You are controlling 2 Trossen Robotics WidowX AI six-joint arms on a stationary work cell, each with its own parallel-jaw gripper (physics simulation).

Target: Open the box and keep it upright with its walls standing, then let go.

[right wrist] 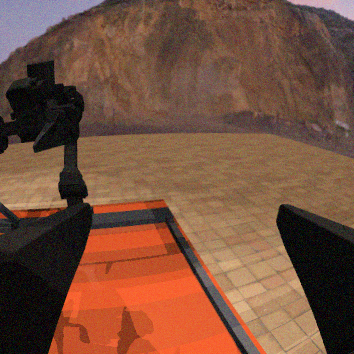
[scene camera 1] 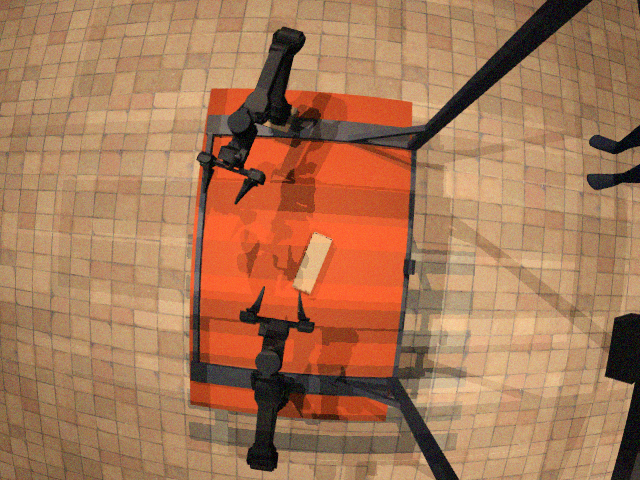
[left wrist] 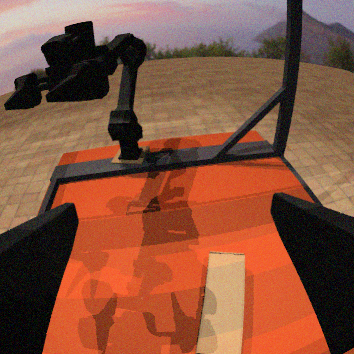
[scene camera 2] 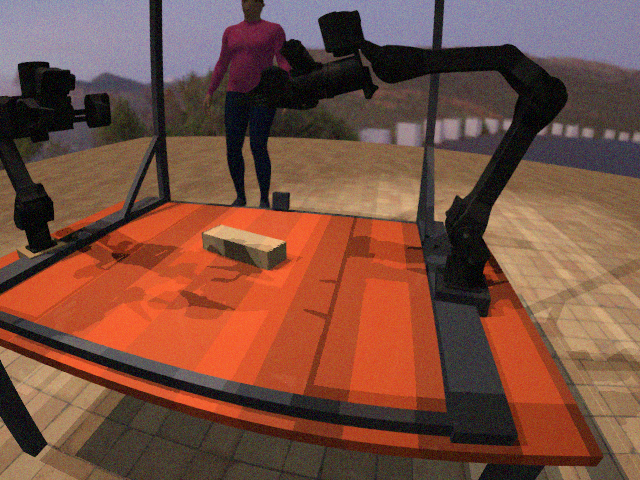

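Where they show: left gripper, between the fingertips: (right wrist: 6, 152) (scene camera 1: 281, 289) (left wrist: 174, 208) (scene camera 2: 250, 103); right gripper, between the fingertips: (right wrist: 186, 214) (scene camera 1: 219, 198) (left wrist: 23, 102) (scene camera 2: 83, 110); left arm's base, origin of its link: (scene camera 2: 462, 282); right arm's base, origin of its link: (scene camera 1: 279, 116) (left wrist: 130, 153) (scene camera 2: 41, 246).
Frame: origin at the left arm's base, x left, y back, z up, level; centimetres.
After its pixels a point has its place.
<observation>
The box (scene camera 1: 313, 262) {x -4.1, y -47.5, z 0.3 cm} (scene camera 2: 242, 244) {x -0.3, y -45.3, z 0.2 cm} (left wrist: 223, 295) {x -3.8, y -48.3, z 0.4 cm} is a long, low, pale cardboard-coloured block. It lies flat on the orange table, right of its middle in scene camera 1, and its top looks shut. No raised walls or flaps show. My left gripper (scene camera 1: 282, 289) {x 2.7, y -41.1, z 29.5 cm} (left wrist: 174, 208) {x 2.7, y -41.1, z 29.5 cm} is open and empty; in scene camera 1 its tips show just left of the box's lower end, and scene camera 2 shows it high above the table. My right gripper (scene camera 1: 221, 197) {x 23.3, y -60.6, z 30.0 cm} (right wrist: 186, 214) {x 23.3, y -60.6, z 30.0 cm} is open and empty, farther from the box, at the table's upper left. The box does not show in the right wrist view.
The orange table (scene camera 1: 361, 217) {x -17.4, y -65.7, z -3.7 cm} (scene camera 2: 385, 330) {x 13.7, y -12.3, z -3.8 cm} (left wrist: 240, 185) {x -14.0, y -80.1, z -3.8 cm} (right wrist: 165, 290) {x 26.1, y -33.6, z -3.8 cm} carries a dark frame along its sides. Dark upright posts (scene camera 2: 159, 98) {x -30.4, y -93.6, z 32.0 cm} (left wrist: 292, 65) {x -30.7, y -93.6, z 26.9 cm} rise at its corners. Arm shadows fall across table and box. A person in a pink top (scene camera 2: 253, 54) stands beyond the table's far edge.
</observation>
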